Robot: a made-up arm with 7 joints.
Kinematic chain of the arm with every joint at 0, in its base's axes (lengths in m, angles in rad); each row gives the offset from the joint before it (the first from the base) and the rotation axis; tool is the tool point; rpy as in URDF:
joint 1: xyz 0 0 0.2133 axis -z
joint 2: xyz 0 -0.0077 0.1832 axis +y
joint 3: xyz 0 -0.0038 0.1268 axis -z
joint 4: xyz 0 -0.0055 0.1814 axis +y
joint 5: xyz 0 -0.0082 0.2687 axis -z
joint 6: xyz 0 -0.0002 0.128 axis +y
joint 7: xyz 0 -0.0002 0.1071 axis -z
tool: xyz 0 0 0 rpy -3.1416 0 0
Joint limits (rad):
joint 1: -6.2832..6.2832
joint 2: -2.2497..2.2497
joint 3: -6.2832..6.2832
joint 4: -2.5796..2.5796
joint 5: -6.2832..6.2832
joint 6: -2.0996..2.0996
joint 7: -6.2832..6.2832
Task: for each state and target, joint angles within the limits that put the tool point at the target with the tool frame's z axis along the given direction. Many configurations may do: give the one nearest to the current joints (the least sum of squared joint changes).
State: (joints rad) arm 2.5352 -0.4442 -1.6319 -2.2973 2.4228 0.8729 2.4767
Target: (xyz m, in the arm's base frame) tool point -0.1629 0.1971 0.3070 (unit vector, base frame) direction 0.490 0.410 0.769
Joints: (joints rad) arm 2.5814 -0.2889 -1.3793 -2.4481 2.6672 0.9223 2.4767
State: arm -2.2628 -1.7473 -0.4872 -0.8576 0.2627 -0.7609 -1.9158
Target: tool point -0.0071 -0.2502 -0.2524 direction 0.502 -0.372 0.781
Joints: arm -1.8248 -2.1627 0.1732 -0.8889 0.3700 -0.6827 -1.9158
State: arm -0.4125 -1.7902 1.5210 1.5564 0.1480 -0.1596 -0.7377
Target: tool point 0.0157 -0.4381 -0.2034 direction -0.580 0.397 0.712
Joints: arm -0.9047 -2.2497 2.2994 0.7691 -0.0862 0.3793 -0.7377
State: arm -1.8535 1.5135 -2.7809 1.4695 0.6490 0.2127 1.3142
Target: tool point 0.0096 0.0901 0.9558 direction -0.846 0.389 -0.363
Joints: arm -2.5820 1.0627 -3.3242 1.4034 0.0289 0.8501 1.3142
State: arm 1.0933 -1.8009 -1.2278 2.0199 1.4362 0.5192 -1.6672
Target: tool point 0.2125 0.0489 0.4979 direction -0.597 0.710 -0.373
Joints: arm 0.6826 -1.4222 -1.3202 2.5778 0.8266 0.8071 -1.6672
